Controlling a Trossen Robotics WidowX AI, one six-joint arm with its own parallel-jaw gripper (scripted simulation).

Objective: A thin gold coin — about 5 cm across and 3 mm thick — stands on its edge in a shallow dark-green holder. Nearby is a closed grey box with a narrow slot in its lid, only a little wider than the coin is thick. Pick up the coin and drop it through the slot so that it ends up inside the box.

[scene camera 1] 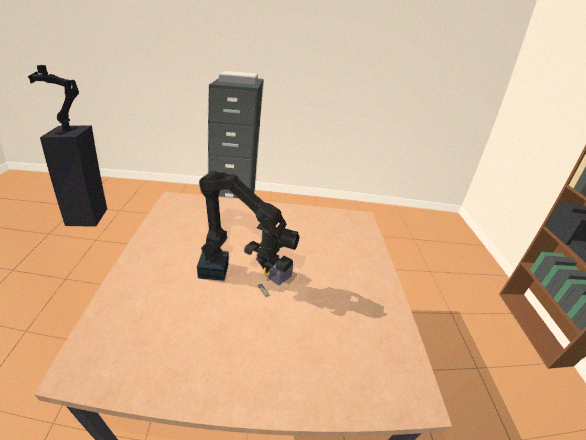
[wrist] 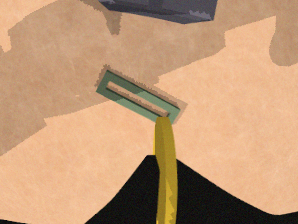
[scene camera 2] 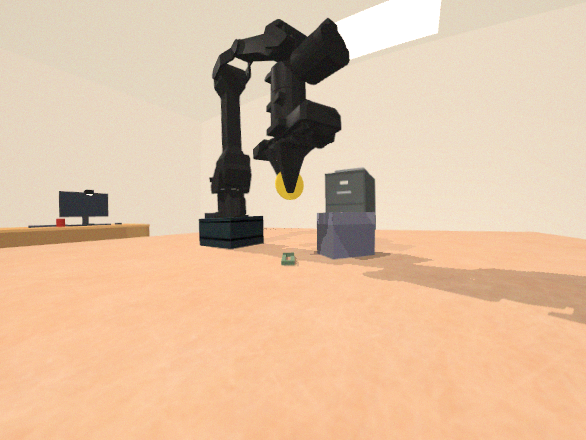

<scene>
my gripper: scene camera 1; wrist 158,164; scene camera 2
same spot on my gripper: (scene camera 1: pixel 264 263) = (scene camera 2: pixel 277 161)
</scene>
